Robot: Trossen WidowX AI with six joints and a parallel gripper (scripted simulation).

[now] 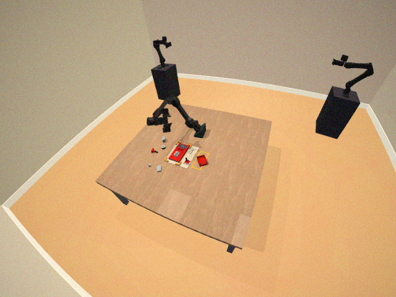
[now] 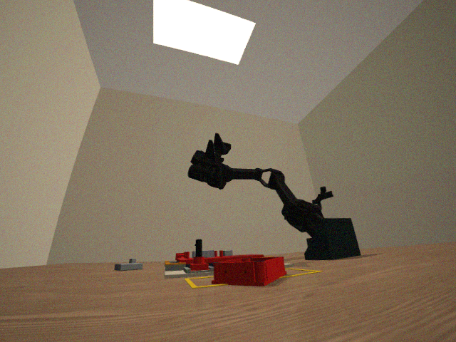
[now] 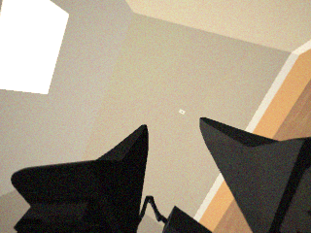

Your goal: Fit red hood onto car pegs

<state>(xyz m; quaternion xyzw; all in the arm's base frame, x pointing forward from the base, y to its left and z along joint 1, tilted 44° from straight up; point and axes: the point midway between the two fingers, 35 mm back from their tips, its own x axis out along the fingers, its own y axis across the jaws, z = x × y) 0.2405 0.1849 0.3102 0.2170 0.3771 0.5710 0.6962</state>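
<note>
My gripper tip is now 10 mm past the red hood, 220 mm to the right of it and 370 mm above it. Round my gripper tip: white wheel 180 mm to the right, 370 mm below.
</note>
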